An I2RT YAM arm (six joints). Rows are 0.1 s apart.
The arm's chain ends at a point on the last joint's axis. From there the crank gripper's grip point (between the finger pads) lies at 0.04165 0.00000 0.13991 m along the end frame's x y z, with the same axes.
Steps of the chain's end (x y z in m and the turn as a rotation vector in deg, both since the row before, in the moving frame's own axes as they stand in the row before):
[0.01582 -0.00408 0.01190 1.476 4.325 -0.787]
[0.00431 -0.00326 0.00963 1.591 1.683 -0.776]
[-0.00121 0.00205 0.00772 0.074 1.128 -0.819]
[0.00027 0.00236 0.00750 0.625 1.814 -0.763]
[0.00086 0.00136 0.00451 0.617 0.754 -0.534]
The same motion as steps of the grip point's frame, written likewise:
[0.02622 -0.00828 0.00831 1.476 4.325 -0.787]
[0.00837 -0.00772 0.00828 1.591 1.683 -0.776]
[0.00153 0.00125 0.00687 0.074 1.128 -0.819]
[0.00466 0.00026 0.00610 0.625 1.814 -0.763]
[0.00269 -0.00054 0.00394 0.617 0.754 -0.534]

